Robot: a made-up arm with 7 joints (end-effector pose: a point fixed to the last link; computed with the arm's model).
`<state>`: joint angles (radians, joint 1 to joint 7).
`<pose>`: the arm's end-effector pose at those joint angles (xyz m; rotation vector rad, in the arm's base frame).
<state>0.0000 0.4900 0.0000 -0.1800 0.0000 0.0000 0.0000</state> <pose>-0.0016 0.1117 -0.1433 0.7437 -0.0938 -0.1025</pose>
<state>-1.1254 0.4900 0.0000 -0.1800 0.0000 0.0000 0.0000</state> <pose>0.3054 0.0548 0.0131 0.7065 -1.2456 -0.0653</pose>
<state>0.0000 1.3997 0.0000 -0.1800 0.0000 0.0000 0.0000</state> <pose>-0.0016 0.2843 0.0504 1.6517 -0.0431 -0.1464</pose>
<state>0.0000 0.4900 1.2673 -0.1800 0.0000 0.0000 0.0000</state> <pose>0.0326 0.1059 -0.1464 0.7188 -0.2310 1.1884</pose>
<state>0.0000 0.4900 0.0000 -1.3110 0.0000 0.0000 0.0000</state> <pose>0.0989 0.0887 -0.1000 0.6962 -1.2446 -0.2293</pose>
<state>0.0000 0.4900 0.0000 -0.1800 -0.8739 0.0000 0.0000</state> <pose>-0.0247 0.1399 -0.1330 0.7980 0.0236 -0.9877</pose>
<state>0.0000 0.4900 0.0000 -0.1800 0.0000 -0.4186 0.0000</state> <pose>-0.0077 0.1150 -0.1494 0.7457 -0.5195 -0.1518</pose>
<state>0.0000 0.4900 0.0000 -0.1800 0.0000 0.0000 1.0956</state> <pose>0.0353 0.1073 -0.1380 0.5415 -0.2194 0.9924</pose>
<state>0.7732 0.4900 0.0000 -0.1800 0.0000 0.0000 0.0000</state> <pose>-0.2236 0.0748 -0.0418 0.6753 0.6945 -0.1147</pose>
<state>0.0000 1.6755 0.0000 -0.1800 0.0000 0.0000 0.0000</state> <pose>-0.0016 0.2952 0.1308 1.9269 -0.0236 -0.1576</pose>
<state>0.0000 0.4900 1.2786 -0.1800 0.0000 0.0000 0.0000</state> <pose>0.0329 0.1061 -0.1463 0.7176 -0.2321 1.1999</pose>
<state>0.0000 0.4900 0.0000 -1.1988 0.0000 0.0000 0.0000</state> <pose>0.0922 0.0932 -0.1085 0.7087 -1.1305 -0.2177</pose>
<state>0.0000 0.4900 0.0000 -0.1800 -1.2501 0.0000 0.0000</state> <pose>-0.0255 0.1547 -0.1253 0.7898 0.0790 -1.3703</pose>
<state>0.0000 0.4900 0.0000 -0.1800 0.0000 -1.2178 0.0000</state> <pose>-0.0097 0.1232 -0.1647 0.6853 -1.3328 -0.2382</pose>
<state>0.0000 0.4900 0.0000 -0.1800 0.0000 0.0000 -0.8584</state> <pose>-0.0171 0.1356 -0.1338 0.7979 0.0214 -0.9719</pose>
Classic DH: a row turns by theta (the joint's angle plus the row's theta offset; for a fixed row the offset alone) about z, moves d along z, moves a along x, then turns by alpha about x. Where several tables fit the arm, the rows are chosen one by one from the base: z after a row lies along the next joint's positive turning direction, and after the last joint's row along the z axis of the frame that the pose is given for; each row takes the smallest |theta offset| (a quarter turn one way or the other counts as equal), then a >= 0, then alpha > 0; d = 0 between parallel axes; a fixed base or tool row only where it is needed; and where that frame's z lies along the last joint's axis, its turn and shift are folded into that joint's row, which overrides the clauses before.
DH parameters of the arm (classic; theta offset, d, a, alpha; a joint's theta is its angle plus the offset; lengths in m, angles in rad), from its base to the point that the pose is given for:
base (fixed): 0 0.1636 0.02 -1.2217
joint 1: 1.5708 -0.0115 0.0316 1.5708
joint 2: 1.2217 0 -0.01 -1.5708
joint 3: 1.5708 -0.19 0.01 1.5708
joint 4: 0 0.02 0.01 -1.5708
joint 5: 0 -0.12 0.01 1.5708
joint 6: 0 -0.01 -0.01 -1.5708
joint 7: 0.2102 -0.0765 0.0258 -0.255
tool (fixed): 2.8332 0.0998 0 0

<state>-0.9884 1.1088 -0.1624 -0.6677 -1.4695 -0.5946 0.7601</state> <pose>0.2247 0.2337 0.1154 1.4424 -1.1995 -1.2115</pose>
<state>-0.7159 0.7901 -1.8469 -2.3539 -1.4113 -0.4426 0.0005</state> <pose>0.1739 0.0030 -0.0055 0.4767 1.7062 1.5663</pose>
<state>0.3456 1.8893 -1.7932 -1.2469 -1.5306 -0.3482 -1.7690</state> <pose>-0.0021 0.2442 0.0917 1.2848 0.6052 1.3185</pose>
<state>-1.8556 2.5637 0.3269 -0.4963 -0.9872 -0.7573 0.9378</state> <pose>-0.1063 0.2332 0.1960 -2.3174 1.7865 -0.8629</pose>
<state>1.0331 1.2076 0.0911 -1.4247 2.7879 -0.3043 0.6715</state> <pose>-0.0363 0.2082 0.1030 -0.2028 -0.8166 2.4383</pose>
